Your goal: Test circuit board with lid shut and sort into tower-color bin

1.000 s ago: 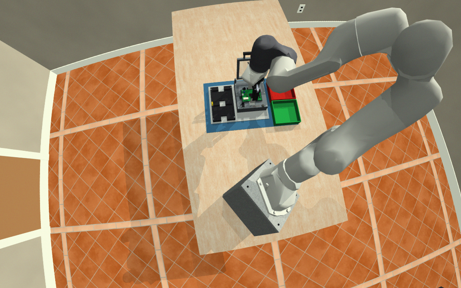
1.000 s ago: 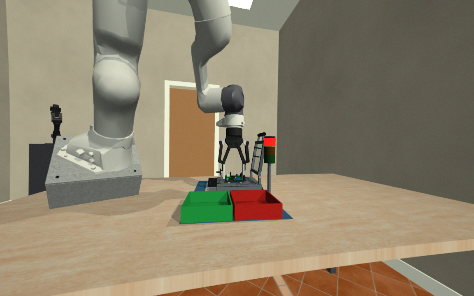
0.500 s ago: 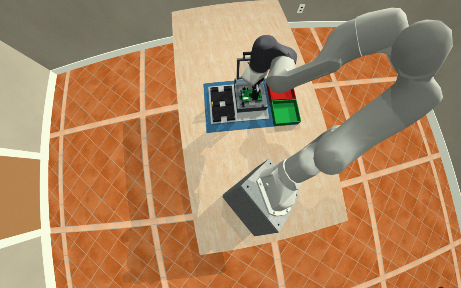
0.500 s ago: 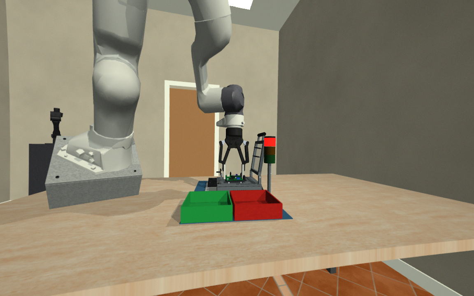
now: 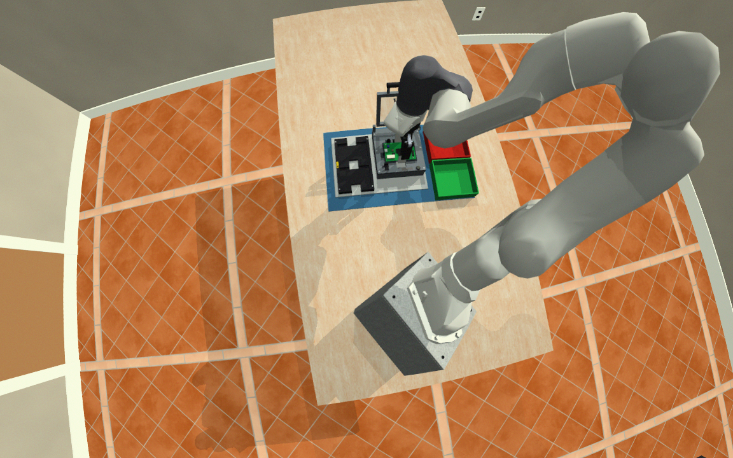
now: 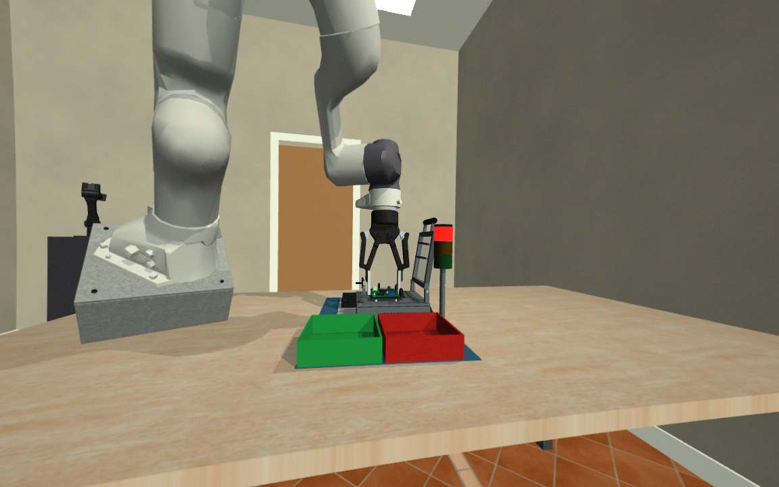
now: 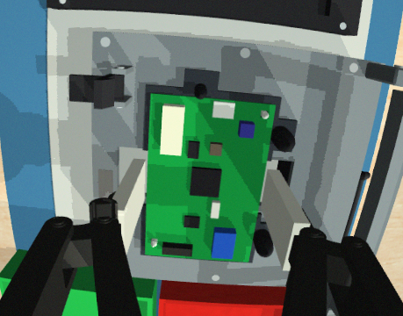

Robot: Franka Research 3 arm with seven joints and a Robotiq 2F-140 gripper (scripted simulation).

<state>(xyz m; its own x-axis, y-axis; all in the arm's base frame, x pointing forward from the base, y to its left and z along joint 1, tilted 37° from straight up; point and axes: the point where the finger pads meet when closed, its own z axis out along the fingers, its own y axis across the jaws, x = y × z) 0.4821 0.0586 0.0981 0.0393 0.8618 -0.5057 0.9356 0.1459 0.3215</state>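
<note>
Right now my hand is 2 cm above the green circuit board. The rest, counted from my hand: latch hook: 6 cm behind, 6 cm to the left, 1 cm below; then tester plate: 1 cm ahead, 1 cm to the left, 2 cm below; then tester lid: 11 cm ahead, 1 cm to the right, 9 cm above.
</note>
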